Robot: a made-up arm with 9 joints. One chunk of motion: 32 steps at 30 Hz.
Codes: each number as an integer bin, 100 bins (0 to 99) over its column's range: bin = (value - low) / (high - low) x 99, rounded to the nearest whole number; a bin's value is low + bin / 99 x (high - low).
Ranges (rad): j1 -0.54..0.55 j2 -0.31..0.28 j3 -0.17..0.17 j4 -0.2..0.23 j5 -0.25..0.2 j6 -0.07..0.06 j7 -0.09..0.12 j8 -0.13..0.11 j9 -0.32..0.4
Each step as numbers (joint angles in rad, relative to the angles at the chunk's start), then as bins.
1 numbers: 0.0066 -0.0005 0.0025 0.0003 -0.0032 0.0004 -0.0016 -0.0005 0.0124
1 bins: 50 52 50 46 54 54 42 53 46
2 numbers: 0.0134 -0.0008 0.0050 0.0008 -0.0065 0.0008 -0.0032 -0.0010 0.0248
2 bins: 50 52 51 46 54 54 41 53 47
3 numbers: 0.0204 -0.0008 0.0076 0.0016 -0.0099 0.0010 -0.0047 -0.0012 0.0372
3 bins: 51 52 52 46 53 54 40 53 49
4 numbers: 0.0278 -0.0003 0.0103 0.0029 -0.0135 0.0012 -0.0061 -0.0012 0.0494
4 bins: 52 52 52 47 52 54 40 53 51
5 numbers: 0.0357 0.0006 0.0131 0.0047 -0.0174 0.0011 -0.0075 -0.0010 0.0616
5 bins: 52 52 53 47 51 54 39 53 52
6 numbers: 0.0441 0.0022 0.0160 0.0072 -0.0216 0.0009 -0.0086 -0.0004 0.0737
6 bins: 53 52 54 48 50 54 38 53 54
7 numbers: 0.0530 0.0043 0.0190 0.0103 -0.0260 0.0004 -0.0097 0.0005 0.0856
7 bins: 54 53 55 48 49 54 38 54 56
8 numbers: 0.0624 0.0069 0.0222 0.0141 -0.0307 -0.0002 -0.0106 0.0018 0.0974
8 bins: 55 53 56 49 48 53 37 54 57
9 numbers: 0.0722 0.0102 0.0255 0.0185 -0.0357 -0.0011 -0.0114 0.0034 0.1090
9 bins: 56 54 57 50 47 52 37 55 59
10 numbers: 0.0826 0.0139 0.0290 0.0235 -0.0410 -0.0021 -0.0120 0.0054 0.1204
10 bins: 57 54 58 51 46 52 37 56 61
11 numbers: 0.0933 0.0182 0.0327 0.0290 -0.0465 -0.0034 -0.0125 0.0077 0.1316
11 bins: 58 55 59 53 45 51 37 57 62
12 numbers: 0.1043 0.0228 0.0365 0.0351 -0.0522 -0.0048 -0.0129 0.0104 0.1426
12 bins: 59 56 60 54 44 50 36 58 64
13 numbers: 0.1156 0.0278 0.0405 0.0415 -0.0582 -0.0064 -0.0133 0.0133 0.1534
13 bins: 60 57 61 56 42 48 36 59 65
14 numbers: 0.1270 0.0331 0.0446 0.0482 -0.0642 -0.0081 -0.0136 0.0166 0.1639
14 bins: 61 58 62 57 41 47 36 60 67
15 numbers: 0.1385 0.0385 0.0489 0.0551 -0.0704 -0.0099 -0.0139 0.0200 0.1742
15 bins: 62 58 64 59 40 46 36 62 68
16 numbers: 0.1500 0.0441 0.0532 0.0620 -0.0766 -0.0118 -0.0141 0.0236 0.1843
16 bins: 63 59 65 60 38 44 36 63 69
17 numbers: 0.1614 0.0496 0.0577 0.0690 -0.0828 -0.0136 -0.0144 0.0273 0.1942
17 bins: 64 60 66 62 37 43 36 65 71
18 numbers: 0.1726 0.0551 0.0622 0.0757 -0.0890 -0.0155 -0.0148 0.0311 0.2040
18 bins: 65 61 68 63 35 42 35 66 72
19 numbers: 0.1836 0.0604 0.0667 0.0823 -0.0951 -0.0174 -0.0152 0.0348 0.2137
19 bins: 66 62 69 65 34 40 35 68 73
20 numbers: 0.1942 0.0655 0.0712 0.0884 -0.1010 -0.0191 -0.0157 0.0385 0.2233
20 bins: 67 63 70 66 33 39 35 70 75
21 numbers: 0.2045 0.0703 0.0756 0.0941 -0.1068 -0.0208 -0.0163 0.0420 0.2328
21 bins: 68 64 72 68 32 37 35 71 76
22 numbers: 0.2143 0.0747 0.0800 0.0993 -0.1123 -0.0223 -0.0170 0.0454 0.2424
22 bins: 69 65 73 69 30 36 34 72 77
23 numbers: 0.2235 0.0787 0.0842 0.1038 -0.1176 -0.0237 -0.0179 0.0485 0.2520
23 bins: 69 65 74 70 29 35 34 74 79
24 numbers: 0.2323 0.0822 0.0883 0.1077 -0.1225 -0.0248 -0.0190 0.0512 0.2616
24 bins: 70 66 75 71 28 34 33 75 80
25 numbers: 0.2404 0.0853 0.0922 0.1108 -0.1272 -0.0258 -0.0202 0.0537 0.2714
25 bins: 71 66 76 72 27 34 33 76 81
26 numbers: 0.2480 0.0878 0.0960 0.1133 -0.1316 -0.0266 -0.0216 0.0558 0.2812
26 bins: 72 67 77 72 26 33 32 77 83
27 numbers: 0.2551 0.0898 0.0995 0.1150 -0.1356 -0.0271 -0.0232 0.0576 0.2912
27 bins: 72 67 78 73 25 33 31 77 84
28 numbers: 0.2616 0.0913 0.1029 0.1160 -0.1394 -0.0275 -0.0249 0.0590 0.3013
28 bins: 73 67 79 73 24 32 31 78 85
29 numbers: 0.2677 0.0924 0.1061 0.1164 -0.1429 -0.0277 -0.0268 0.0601 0.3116
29 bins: 73 68 80 73 24 32 30 78 87
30 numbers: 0.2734 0.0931 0.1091 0.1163 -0.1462 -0.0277 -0.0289 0.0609 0.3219
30 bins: 74 68 81 73 23 32 29 79 88
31 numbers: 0.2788 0.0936 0.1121 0.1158 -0.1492 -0.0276 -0.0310 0.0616 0.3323
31 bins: 74 68 82 73 22 32 28 79 90
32 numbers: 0.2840 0.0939 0.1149 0.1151 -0.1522 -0.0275 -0.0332 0.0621 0.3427
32 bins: 75 68 83 73 22 32 27 79 91
